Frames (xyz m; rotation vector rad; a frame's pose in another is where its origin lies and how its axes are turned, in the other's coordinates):
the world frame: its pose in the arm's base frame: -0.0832 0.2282 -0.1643 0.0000 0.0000 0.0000
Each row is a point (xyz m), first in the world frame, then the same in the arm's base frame.
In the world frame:
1: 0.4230 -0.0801 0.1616
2: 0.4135 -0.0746 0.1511
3: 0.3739 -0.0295 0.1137
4: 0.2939 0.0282 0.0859
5: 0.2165 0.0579 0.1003
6: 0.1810 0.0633 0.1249
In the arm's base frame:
1: 0.3398 0.1481 -0.0027
2: 0.3303 0.1536 -0.0132
3: 0.2907 0.1987 -0.0506
4: 0.2107 0.2564 -0.0784
5: 0.1333 0.2861 -0.0640
6: 0.0978 0.2915 -0.0394

